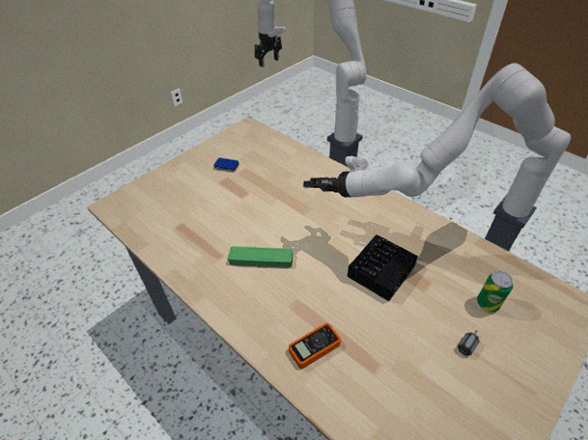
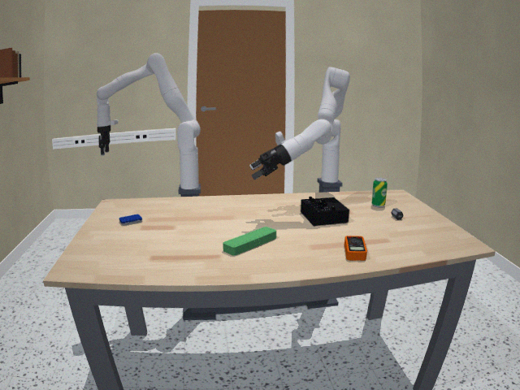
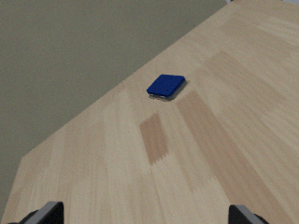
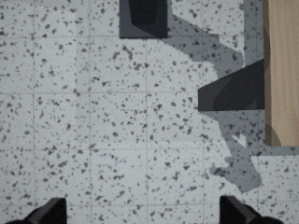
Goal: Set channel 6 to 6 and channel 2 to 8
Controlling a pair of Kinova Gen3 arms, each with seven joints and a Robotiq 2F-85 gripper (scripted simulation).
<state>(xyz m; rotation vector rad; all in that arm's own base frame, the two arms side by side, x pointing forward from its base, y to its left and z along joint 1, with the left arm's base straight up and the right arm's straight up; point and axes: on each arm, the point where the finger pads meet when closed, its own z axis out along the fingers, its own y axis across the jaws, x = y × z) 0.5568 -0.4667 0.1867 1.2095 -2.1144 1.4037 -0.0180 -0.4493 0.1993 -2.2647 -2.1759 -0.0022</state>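
Right now my left hand is 2 cm short of the channel 4 fader, 26 cm to the right of it and 12 cm above it. The rest, counted from my left hand: channel 1 fader 4 cm behind, 24 cm to the left, 12 cm below; channel 2 fader 2 cm behind, 24 cm to the left, 12 cm below; green box 22 cm ahead, 5 cm to the right, 17 cm below.
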